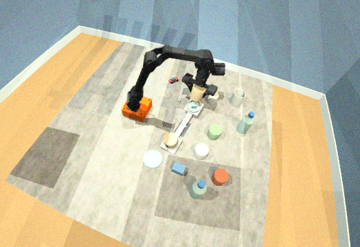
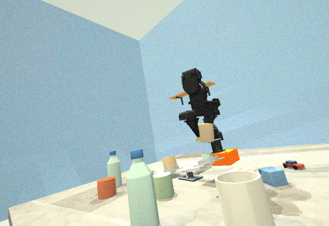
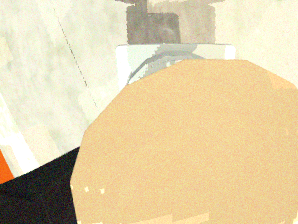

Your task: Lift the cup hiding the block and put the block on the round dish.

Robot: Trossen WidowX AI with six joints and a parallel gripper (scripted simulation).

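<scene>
Right now my gripper tip is 8 cm above the pale green block and 1 cm to the left of it. Round my gripper tip: tan cup: 29 cm to the right, 11 cm below, 5 cm behind; orange cylinder: 36 cm to the right, 27 cm ahead, 13 cm below; white round dish: 38 cm to the right, 17 cm below, 10 cm behind.
</scene>
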